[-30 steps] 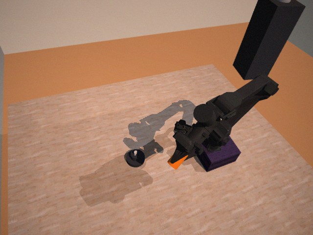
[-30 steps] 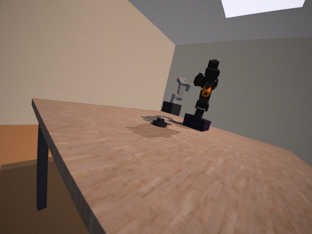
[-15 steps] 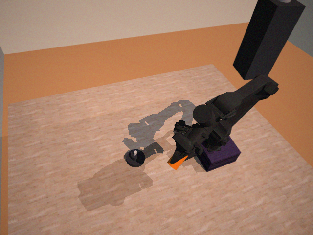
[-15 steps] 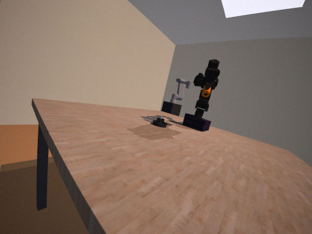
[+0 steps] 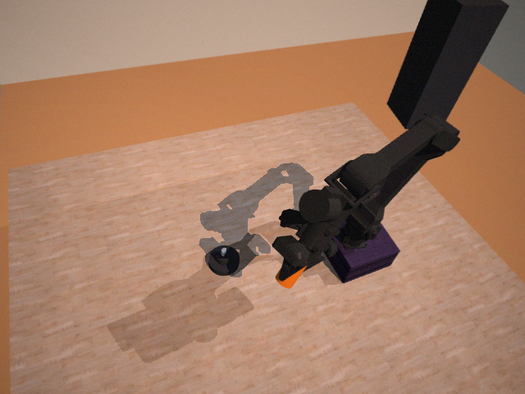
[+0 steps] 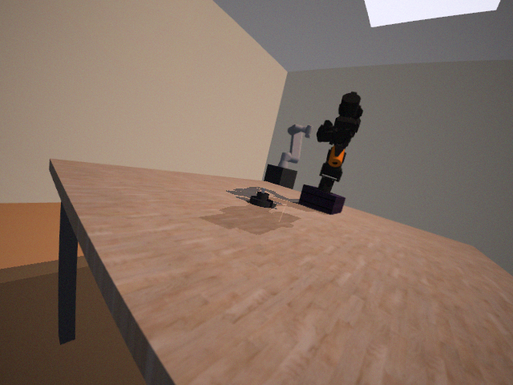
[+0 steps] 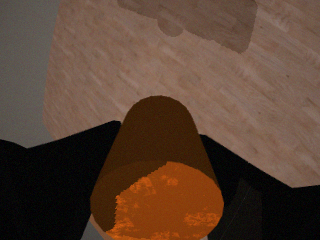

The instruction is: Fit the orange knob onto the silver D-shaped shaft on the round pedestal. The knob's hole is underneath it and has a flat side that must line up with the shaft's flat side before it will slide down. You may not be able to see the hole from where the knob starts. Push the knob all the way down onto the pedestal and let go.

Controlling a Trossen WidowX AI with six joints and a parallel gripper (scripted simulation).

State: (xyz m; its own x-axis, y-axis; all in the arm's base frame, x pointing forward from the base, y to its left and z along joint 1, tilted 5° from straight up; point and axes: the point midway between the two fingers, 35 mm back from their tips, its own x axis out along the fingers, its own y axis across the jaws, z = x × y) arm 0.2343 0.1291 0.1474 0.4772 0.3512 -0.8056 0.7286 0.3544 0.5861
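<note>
Now: gripper tip 20 mm past the orange knob, 10 mm to the left of it and 30 mm below it. The rest, counted from my gripper tip: round pedestal 100 mm ahead, 180 mm to the right, 180 mm below.
</note>
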